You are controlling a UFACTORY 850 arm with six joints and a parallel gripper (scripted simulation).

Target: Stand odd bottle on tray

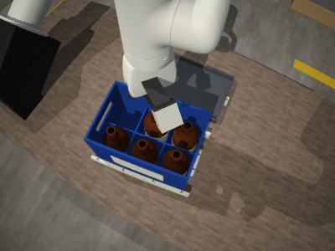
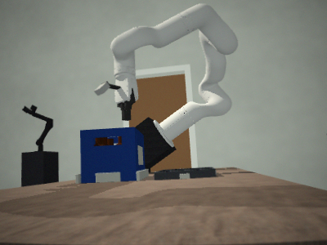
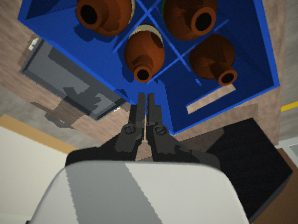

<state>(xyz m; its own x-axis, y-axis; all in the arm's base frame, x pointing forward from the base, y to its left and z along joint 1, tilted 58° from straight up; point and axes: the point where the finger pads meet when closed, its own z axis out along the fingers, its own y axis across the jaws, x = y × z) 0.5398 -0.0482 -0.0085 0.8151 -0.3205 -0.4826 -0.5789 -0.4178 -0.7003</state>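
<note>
My gripper is now 10 mm short of the blue crate, 40 mm to the left of it and 160 mm above it. Also, from my hand: dark grey tray: 10 mm ahead, 220 mm to the left, 230 mm below.
</note>
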